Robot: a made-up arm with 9 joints. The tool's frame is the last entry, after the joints. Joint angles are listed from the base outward.
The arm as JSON. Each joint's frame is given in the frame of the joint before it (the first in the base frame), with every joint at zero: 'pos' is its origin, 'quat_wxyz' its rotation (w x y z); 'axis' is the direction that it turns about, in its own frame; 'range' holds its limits. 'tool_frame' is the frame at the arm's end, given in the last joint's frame.
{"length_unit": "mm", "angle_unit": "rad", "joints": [
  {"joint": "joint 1", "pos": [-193.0, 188.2, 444.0], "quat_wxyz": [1.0, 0.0, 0.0, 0.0], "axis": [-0.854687, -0.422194, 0.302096], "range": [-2.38, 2.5]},
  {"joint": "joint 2", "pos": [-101.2, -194.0, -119.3], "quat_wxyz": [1.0, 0.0, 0.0, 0.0], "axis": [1.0, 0.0, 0.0], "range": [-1.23, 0.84]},
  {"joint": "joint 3", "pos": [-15.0, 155.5, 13.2], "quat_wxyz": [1.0, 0.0, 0.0, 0.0], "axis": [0.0, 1.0, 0.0], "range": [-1.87, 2.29]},
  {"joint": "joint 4", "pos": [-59.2, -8.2, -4.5], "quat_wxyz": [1.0, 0.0, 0.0, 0.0], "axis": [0.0, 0.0, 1.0], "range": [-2.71, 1.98]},
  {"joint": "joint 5", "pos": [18.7, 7.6, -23.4], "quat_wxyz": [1.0, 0.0, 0.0, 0.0], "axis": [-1.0, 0.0, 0.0], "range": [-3.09, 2.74]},
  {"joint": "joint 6", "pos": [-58.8, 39.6, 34.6], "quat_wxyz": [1.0, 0.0, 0.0, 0.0], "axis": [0.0, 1.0, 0.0], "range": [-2.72, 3.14]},
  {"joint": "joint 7", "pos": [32.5, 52.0, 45.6], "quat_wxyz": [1.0, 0.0, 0.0, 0.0], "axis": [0.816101, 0.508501, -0.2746], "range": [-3.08, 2.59]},
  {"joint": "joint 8", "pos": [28.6, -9.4, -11.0], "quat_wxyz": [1.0, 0.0, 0.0, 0.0], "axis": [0.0, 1.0, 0.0], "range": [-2.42, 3.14]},
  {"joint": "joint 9", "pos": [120.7, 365.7, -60.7], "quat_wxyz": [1.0, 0.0, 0.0, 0.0], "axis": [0.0, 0.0, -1.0], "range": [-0.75, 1.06]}
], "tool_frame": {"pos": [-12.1, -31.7, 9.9], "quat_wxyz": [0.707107, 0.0, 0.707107, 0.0]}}
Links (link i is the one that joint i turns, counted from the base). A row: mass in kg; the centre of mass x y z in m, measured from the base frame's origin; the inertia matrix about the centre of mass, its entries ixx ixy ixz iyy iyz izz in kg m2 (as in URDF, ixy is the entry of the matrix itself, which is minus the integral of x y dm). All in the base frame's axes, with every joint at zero. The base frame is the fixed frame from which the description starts. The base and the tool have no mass.
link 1: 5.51; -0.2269 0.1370 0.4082; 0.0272 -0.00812 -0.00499 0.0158 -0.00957 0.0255
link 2: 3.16; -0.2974 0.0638 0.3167; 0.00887 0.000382 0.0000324 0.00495 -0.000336 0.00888
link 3: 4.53; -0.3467 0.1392 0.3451; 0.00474 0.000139 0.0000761 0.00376 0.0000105 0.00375
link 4: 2.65; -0.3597 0.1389 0.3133; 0.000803 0 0 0.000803 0 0.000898
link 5: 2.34; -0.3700 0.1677 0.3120; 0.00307 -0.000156 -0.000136 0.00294 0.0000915 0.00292
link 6: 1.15; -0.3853 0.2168 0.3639; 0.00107 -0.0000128 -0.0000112 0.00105 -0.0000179 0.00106
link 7: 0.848; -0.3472 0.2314 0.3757; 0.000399 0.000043 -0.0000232 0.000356 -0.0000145 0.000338
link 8: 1; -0.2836 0.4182 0.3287; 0.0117 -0.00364 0.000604 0.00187 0.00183 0.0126
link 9: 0.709; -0.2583 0.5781 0.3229; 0.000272 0 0 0.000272 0 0.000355
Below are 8 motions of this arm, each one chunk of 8 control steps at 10 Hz.
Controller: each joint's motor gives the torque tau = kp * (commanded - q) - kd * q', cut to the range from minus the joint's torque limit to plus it. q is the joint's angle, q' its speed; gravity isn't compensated. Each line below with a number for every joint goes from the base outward.
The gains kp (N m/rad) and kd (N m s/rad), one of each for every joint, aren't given. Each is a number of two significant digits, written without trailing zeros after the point. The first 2 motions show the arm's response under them.
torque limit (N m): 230 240 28 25 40 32 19 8.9 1.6
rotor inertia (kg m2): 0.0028 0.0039 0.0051 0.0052 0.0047 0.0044 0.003 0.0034 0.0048
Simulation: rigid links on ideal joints. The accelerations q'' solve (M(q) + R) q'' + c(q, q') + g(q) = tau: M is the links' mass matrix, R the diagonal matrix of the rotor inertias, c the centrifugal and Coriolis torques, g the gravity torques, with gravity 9.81 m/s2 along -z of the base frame. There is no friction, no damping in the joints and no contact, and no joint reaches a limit. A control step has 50 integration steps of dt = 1/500 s. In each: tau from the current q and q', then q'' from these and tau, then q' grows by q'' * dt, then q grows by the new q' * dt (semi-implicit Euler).
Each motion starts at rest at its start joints. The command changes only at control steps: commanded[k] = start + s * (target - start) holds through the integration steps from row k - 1 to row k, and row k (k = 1, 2, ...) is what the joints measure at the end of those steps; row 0 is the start. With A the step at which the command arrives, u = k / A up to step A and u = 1 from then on. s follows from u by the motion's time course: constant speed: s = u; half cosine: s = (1 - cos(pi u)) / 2; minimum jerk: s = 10 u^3 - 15 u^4 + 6 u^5; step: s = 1 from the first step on.
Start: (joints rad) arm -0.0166 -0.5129 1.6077 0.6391 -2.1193 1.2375 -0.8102 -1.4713 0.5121
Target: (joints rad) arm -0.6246 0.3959 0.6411 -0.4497 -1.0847 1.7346 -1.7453 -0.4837 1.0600
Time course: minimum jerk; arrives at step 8
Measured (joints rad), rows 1 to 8:
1: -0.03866 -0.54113 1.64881 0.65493 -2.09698 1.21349 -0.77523 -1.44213 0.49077
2: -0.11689 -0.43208 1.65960 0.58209 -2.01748 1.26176 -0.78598 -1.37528 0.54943
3: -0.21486 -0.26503 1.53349 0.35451 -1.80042 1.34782 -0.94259 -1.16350 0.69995
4: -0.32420 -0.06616 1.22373 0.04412 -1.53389 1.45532 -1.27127 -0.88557 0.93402
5: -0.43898 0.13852 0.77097 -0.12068 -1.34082 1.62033 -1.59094 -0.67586 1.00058
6: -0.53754 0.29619 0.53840 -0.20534 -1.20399 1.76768 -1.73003 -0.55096 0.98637
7: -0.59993 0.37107 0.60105 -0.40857 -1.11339 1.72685 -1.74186 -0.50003 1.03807
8: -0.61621 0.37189 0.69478 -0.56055 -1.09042 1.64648 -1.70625 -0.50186 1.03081
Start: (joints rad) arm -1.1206 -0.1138 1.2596 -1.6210 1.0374 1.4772 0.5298 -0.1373 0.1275
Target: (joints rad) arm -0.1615 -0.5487 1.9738 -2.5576 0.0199 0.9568 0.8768 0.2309 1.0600
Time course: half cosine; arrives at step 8
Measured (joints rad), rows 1 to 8:
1: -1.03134 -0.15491 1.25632 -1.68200 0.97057 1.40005 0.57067 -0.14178 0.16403
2: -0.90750 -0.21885 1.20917 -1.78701 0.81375 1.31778 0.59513 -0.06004 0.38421
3: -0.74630 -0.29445 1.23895 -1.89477 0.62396 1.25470 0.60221 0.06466 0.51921
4: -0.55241 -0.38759 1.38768 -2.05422 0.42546 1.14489 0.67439 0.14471 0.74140
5: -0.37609 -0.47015 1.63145 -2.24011 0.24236 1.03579 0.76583 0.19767 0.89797
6: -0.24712 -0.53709 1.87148 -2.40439 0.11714 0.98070 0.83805 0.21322 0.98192
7: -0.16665 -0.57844 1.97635 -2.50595 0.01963 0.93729 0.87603 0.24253 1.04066
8: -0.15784 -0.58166 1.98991 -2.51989 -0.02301 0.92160 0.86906 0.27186 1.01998
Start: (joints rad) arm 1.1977 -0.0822 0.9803 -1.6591 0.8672 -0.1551 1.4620 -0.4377 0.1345
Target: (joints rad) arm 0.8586 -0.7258 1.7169 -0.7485 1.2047 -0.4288 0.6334 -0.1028 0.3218
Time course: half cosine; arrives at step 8
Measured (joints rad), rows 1 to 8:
1: 1.13141 -0.13387 0.96811 -1.57524 0.90093 -0.16741 1.42049 -0.39643 0.11199
2: 1.09325 -0.19995 1.06582 -1.40216 0.94485 -0.26688 1.27249 -0.30005 0.24027
3: 1.02672 -0.30887 1.16960 -1.21601 0.99605 -0.34594 1.13319 -0.23442 0.28361
4: 0.96028 -0.43765 1.32063 -1.06220 1.05997 -0.38666 0.98502 -0.17815 0.33281
5: 0.89986 -0.56354 1.49876 -0.92883 1.13124 -0.41032 0.82951 -0.11905 0.37382
6: 0.84542 -0.66039 1.65332 -0.79596 1.18225 -0.44502 0.70459 -0.07592 0.37759
7: 0.80820 -0.71805 1.74251 -0.68473 1.19813 -0.48545 0.64327 -0.06819 0.38755
8: 0.80288 -0.73486 1.75025 -0.65472 1.19287 -0.49350 0.63713 -0.08698 0.37929

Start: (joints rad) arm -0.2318 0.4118 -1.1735 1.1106 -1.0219 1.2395 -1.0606 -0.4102 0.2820
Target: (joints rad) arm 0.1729 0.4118 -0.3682 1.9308 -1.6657 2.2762 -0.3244 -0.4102 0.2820
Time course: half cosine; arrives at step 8
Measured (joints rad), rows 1 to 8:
1: -0.20746 0.36125 -1.21989 1.16174 -1.02356 1.31022 -1.03542 -0.39801 0.29630
2: -0.14068 0.35719 -1.25505 1.30282 -1.06626 1.44627 -1.02769 -0.32089 0.34160
3: -0.07546 0.35747 -1.13312 1.42271 -1.17038 1.61235 -0.89319 -0.33321 0.31775
4: -0.01150 0.36746 -0.86257 1.53590 -1.32791 1.79492 -0.67780 -0.41596 0.33191
5: 0.06983 0.37517 -0.65579 1.71241 -1.47952 2.00835 -0.56740 -0.38351 0.32573
6: 0.12559 0.37933 -0.52158 1.84052 -1.58696 2.16338 -0.46061 -0.37498 0.26094
7: 0.16125 0.37645 -0.46884 1.90902 -1.64467 2.25032 -0.36083 -0.39994 0.26168
8: 0.16543 0.38139 -0.47161 1.92040 -1.64587 2.27511 -0.33195 -0.39963 0.22798

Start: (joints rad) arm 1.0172 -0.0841 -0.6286 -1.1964 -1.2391 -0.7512 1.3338 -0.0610 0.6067
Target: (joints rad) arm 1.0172 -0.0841 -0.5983 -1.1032 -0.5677 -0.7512 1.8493 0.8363 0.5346
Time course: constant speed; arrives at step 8
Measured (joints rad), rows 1 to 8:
1: 0.96553 -0.10615 -0.70437 -1.21150 -1.16717 -0.81606 1.39739 0.07636 0.57762
2: 0.98294 -0.11546 -0.75247 -1.22705 -1.08725 -0.87677 1.45102 0.23626 0.60629
3: 0.98032 -0.10585 -0.73806 -1.18433 -1.01274 -0.82115 1.53882 0.30757 0.57139
4: 0.98270 -0.10675 -0.68968 -1.15481 -0.91124 -0.79722 1.58929 0.41584 0.56848
5: 0.98023 -0.11167 -0.65662 -1.14209 -0.80314 -0.83109 1.61920 0.56333 0.54315
6: 0.98321 -0.11420 -0.65920 -1.12253 -0.71844 -0.83271 1.68219 0.67422 0.52793
7: 0.98343 -0.11136 -0.68126 -1.10374 -0.65286 -0.81974 1.77124 0.77221 0.52633
8: 0.98492 -0.11297 -0.69602 -1.08646 -0.57487 -0.82741 1.83912 0.88950 0.51948

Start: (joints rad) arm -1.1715 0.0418 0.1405 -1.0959 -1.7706 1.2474 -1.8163 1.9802 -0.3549
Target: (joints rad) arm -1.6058 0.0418 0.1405 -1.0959 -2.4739 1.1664 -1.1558 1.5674 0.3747
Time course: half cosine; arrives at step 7
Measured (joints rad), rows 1 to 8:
1: -1.15487 0.02414 0.09630 -1.11324 -1.80354 1.20196 -1.83009 1.92992 -0.34807
2: -1.23791 0.02943 0.10040 -1.15629 -1.89944 1.14940 -1.76873 1.82021 -0.30151
3: -1.33758 0.04862 0.14131 -1.13416 -2.05218 1.14088 -1.56737 1.74222 -0.04424
4: -1.43183 0.04857 0.12957 -1.08437 -2.21615 1.15483 -1.36641 1.69269 0.14026
5: -1.51429 0.04894 0.13006 -1.06532 -2.35679 1.13858 -1.23265 1.61405 0.25638
6: -1.56621 0.05030 0.16416 -1.07076 -2.44110 1.12066 -1.17396 1.54664 0.33226
7: -1.57619 0.05056 0.19023 -1.07615 -2.46569 1.11558 -1.16923 1.52453 0.33984
8: -1.57026 0.04683 0.18439 -1.08264 -2.46262 1.12122 -1.18507 1.53151 0.32790

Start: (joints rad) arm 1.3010 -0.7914 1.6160 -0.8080 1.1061 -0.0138 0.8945 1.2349 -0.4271
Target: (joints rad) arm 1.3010 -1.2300 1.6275 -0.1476 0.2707 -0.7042 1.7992 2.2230 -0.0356
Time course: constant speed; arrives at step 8
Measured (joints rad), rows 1 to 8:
1: 1.23507 -0.84504 1.62882 -0.68630 1.01577 -0.12804 0.98483 1.37166 -0.41280
2: 1.22715 -0.87770 1.64211 -0.46382 0.86413 -0.31103 1.11885 1.59878 -0.28281
3: 1.22514 -0.92595 1.60976 -0.38624 0.75561 -0.38938 1.24835 1.70700 -0.26720
4: 1.24030 -0.99784 1.60250 -0.38782 0.68746 -0.42112 1.33100 1.75799 -0.23429
5: 1.24882 -1.05940 1.61095 -0.36063 0.59102 -0.47268 1.44827 1.85339 -0.17571
6: 1.24501 -1.10328 1.59402 -0.25908 0.46979 -0.58169 1.57713 2.00003 -0.10016
7: 1.23505 -1.14339 1.54717 -0.14123 0.36764 -0.70789 1.67360 2.12905 -0.08483
8: 1.23098 -1.19707 1.50512 -0.06587 0.28374 -0.80308 1.75750 2.22834 -0.06913

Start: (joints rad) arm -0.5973 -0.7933 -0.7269 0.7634 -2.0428 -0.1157 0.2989 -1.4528 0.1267
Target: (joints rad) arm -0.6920 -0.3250 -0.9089 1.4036 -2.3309 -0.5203 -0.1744 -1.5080 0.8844
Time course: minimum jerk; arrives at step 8
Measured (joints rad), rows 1 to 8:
1: -0.56733 -0.82192 -0.75840 0.77192 -2.08194 -0.12868 0.32309 -1.46616 0.06919
2: -0.58777 -0.77963 -0.76685 0.84119 -2.10462 -0.15566 0.28154 -1.46204 0.18044
3: -0.62535 -0.68615 -0.78273 0.93984 -2.14649 -0.23215 0.18785 -1.47977 0.35670
4: -0.63123 -0.58238 -0.82066 1.05001 -2.22669 -0.34380 0.09051 -1.51369 0.52105
5: -0.66191 -0.47077 -0.84420 1.19412 -2.28949 -0.42836 -0.01023 -1.52044 0.69363
6: -0.66639 -0.39671 -0.86622 1.31606 -2.34358 -0.49202 -0.08539 -1.51606 0.80318
7: -0.66880 -0.36307 -0.88524 1.37806 -2.36938 -0.52450 -0.13203 -1.51322 0.83641
8: -0.66801 -0.35879 -0.89792 1.37996 -2.37060 -0.53387 -0.14774 -1.51968 0.83653

